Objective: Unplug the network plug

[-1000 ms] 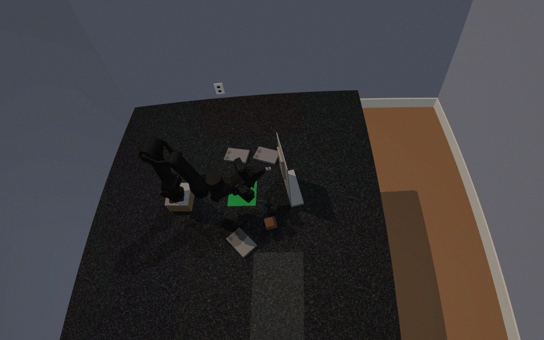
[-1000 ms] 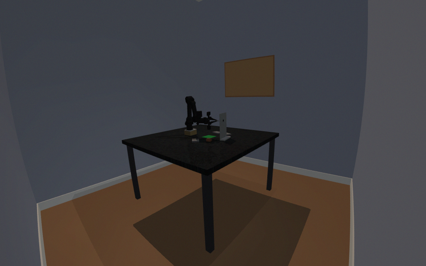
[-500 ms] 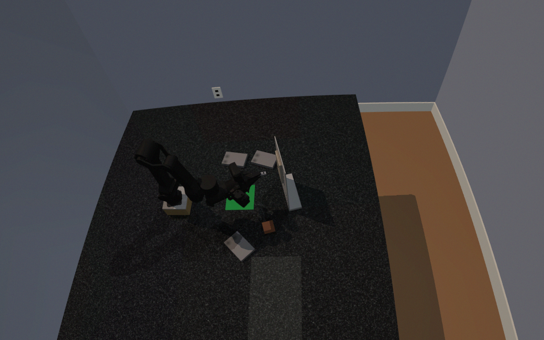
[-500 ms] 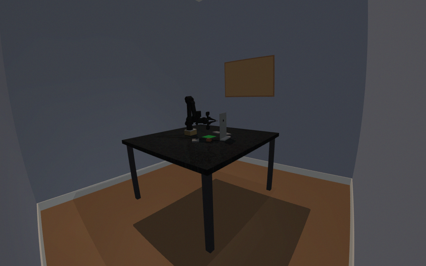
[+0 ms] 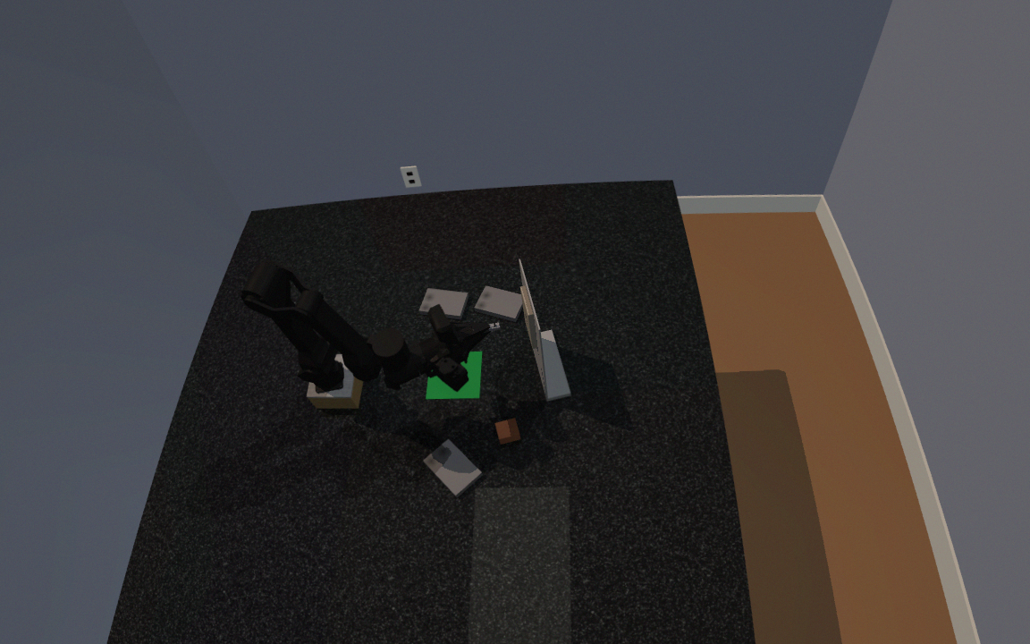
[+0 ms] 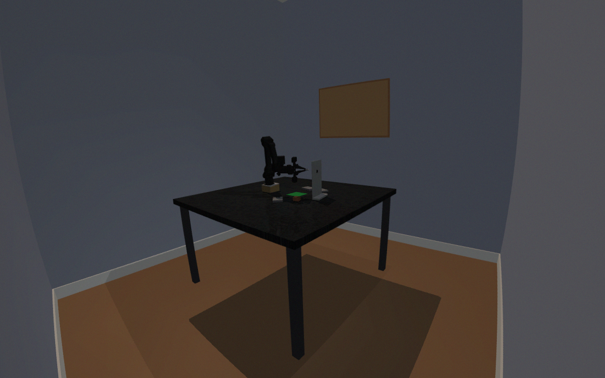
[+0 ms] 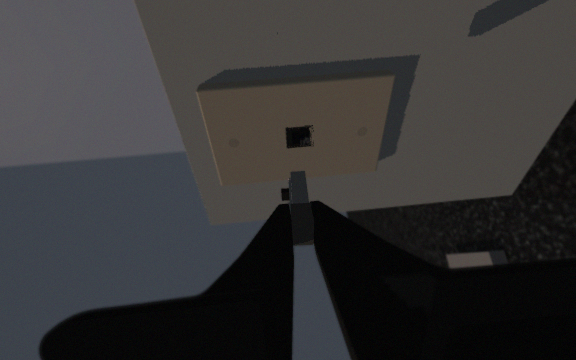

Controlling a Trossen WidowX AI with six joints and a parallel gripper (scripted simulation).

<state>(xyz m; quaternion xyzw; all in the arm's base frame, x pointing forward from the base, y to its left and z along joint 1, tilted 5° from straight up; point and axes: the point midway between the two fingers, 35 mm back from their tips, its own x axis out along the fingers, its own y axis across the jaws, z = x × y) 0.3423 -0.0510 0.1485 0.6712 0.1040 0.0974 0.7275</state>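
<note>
My gripper tip is now 100 mm past the green marked square, 30 mm to the right of it and 200 mm above it. The rest, counted from my gripper tip: grey network plug: right at my gripper tip; upright panel: 90 mm ahead, 10 mm to the left, 80 mm below; orange block: 10 mm behind, 130 mm to the right, 190 mm below.
</note>
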